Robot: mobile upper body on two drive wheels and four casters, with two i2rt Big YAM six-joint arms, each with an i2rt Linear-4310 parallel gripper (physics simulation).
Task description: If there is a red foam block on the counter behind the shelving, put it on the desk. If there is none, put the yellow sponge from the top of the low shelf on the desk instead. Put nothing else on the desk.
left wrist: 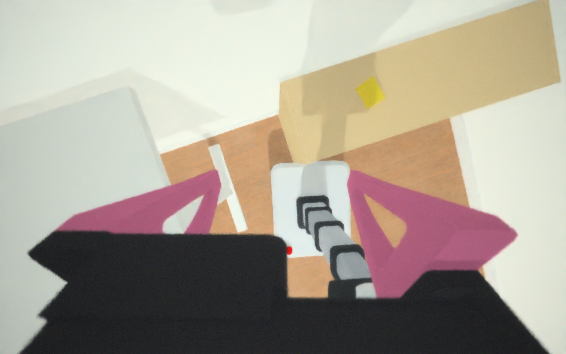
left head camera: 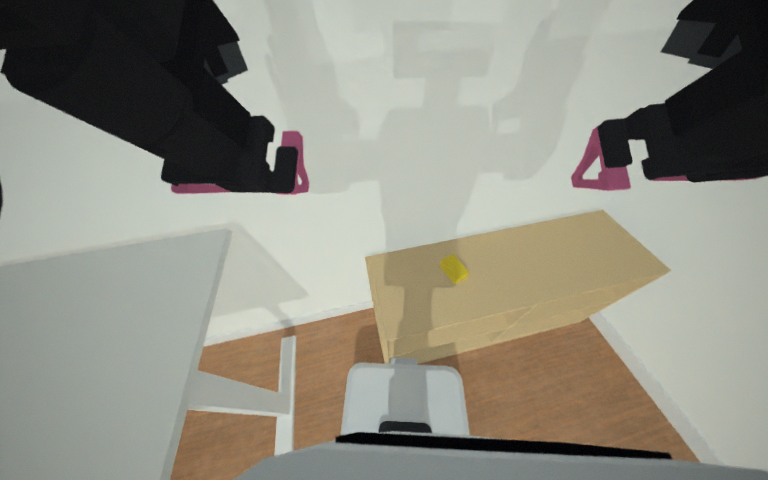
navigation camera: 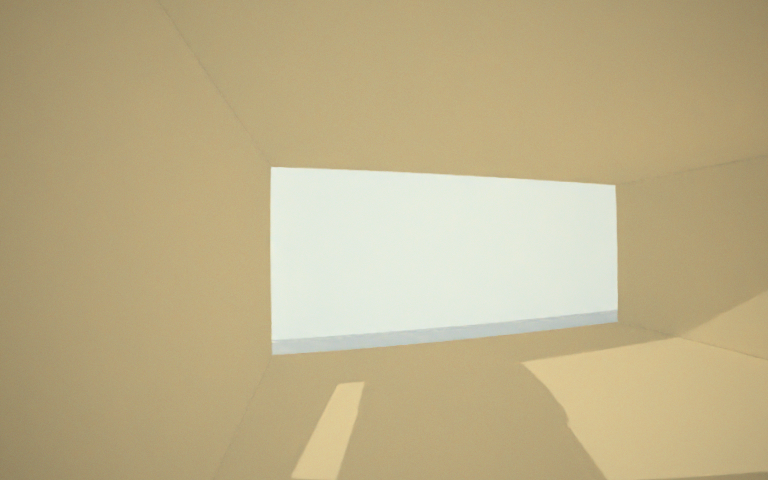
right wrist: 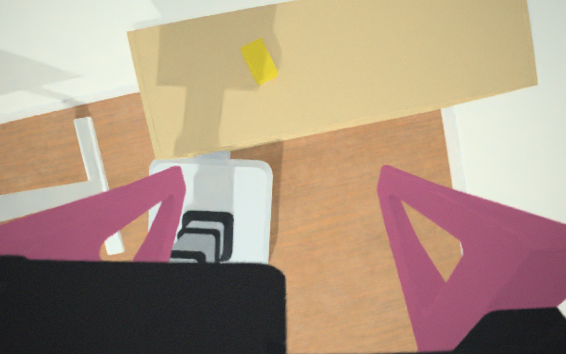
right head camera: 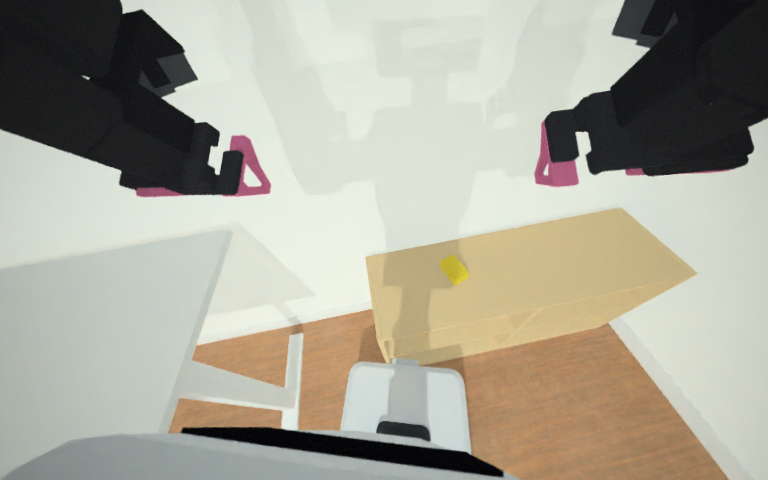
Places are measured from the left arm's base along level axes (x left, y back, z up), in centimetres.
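Pixels of known places: left gripper, fingertip midpoint: (left wrist: 283, 177) (left head camera: 273, 187) (right head camera: 239, 189); right gripper, fingertip midpoint: (left head camera: 612, 178) (right wrist: 281, 176) (right head camera: 580, 174).
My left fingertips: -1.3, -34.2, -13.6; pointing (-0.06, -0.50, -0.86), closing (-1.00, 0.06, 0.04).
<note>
Behind a point stands the place of what it marks, as x, y, z.
A yellow sponge (left head camera: 454, 269) @(-41.4, -59.5, -75.5) (right head camera: 454, 270) @(-41.6, -59.3, -75.5) (left wrist: 370, 92) @(-40.7, -60.6, -75.5) (right wrist: 260, 62) @(-42.2, -60.4, -75.5) lies on top of the low wooden shelf (left head camera: 543, 254) @(-82.3, -70.7, -80.0) (right head camera: 566, 254) @(-88.2, -71.2, -80.0) (left wrist: 450, 75) @(-78.9, -67.9, -80.0) (right wrist: 375, 75) @(-76.0, -60.9, -80.0), toward its left end. The grey-white desk (left head camera: 101, 350) @(45.8, -19.2, -46.0) (right head camera: 96, 339) @(49.8, -19.2, -46.0) (left wrist: 75, 160) @(48.2, -37.9, -46.0) stands at the left. My left gripper (left wrist: 283, 177) @(-1.3, -34.2, -13.6) is open and empty, above and to the left of the sponge in the head views. My right gripper (right wrist: 281, 176) @(-45.3, -35.1, -12.9) is open and empty, above and to the right of it. Neither touches the shelf or sponge. No red foam block or counter shows.
My white base (left head camera: 368, 390) @(-6.7, -20.9, -115.0) (right head camera: 368, 390) @(-6.7, -20.6, -115.0) (left wrist: 287, 200) @(-6.3, -8.5, -115.0) (right wrist: 255, 200) @(-41.8, -15.9, -115.0) is close against the shelf's near left corner. A desk leg (left head camera: 287, 362) (right head camera: 294, 362) stands left of the base. White walls rise behind and right. The navigation view looks into a shelf compartment (navigation camera: 141, 226) @(-12.5, -43.3, -117.9) with an open back.
</note>
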